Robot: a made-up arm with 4 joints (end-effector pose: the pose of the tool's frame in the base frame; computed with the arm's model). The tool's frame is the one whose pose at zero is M. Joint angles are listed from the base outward.
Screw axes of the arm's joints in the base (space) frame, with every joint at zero. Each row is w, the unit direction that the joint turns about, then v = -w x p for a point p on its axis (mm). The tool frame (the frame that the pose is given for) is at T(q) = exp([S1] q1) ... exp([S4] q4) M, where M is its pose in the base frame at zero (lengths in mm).
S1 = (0, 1, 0, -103.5, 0, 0)
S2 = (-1, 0, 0, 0, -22.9, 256.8)
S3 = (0, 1, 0, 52.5, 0, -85.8)
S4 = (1, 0, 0, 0, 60.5, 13.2)
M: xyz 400 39.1 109.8 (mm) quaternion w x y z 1 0 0 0
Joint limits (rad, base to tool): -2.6..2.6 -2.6..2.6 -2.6..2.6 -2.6..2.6
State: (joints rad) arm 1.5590 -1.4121 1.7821 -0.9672
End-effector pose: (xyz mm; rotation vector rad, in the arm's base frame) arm -369.1 789.0 191.1 1.6651 1.7493 1.1429
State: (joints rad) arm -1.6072 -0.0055 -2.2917 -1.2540
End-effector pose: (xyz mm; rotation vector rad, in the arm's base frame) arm -138.8 48.6 -367.4 -0.5819 1.9980 1.4506
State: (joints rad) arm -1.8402 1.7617 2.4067 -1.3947
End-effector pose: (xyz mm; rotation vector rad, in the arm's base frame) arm -99.9 -147.9 -338.2 -0.1809 1.2293 -0.8570
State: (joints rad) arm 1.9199 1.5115 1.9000 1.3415
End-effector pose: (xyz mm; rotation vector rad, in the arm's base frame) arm 204.8 -352.0 111.0 -1.8855 1.4856 -1.1549
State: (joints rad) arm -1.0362 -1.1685 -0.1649 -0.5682
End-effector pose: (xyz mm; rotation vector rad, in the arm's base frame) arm 373.6 60.0 315.4 0.6157 -1.1102 0.1958
